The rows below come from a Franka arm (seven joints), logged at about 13 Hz.
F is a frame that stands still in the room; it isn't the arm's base.
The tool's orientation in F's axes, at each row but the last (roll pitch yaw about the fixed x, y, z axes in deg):
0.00 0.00 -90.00
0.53 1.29 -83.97
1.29 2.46 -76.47
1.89 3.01 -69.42
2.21 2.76 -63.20
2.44 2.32 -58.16
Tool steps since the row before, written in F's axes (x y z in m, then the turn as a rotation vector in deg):
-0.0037 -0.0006 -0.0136 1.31 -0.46 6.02
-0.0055 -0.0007 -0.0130 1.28 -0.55 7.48
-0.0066 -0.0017 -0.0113 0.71 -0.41 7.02
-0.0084 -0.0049 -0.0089 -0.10 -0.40 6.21
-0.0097 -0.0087 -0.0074 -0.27 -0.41 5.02
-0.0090 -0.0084 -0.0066 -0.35 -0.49 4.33
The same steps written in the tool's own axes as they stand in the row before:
0.0006 -0.0037 -0.0136 0.46 1.31 6.02
0.0004 -0.0057 -0.0129 0.51 1.28 7.48
0.0006 -0.0071 -0.0111 0.26 0.75 7.02
0.0021 -0.0099 -0.0085 0.01 -0.03 6.22
0.0037 -0.0129 -0.0067 0.00 -0.23 5.04
0.0027 -0.0123 -0.0060 0.06 -0.37 4.36

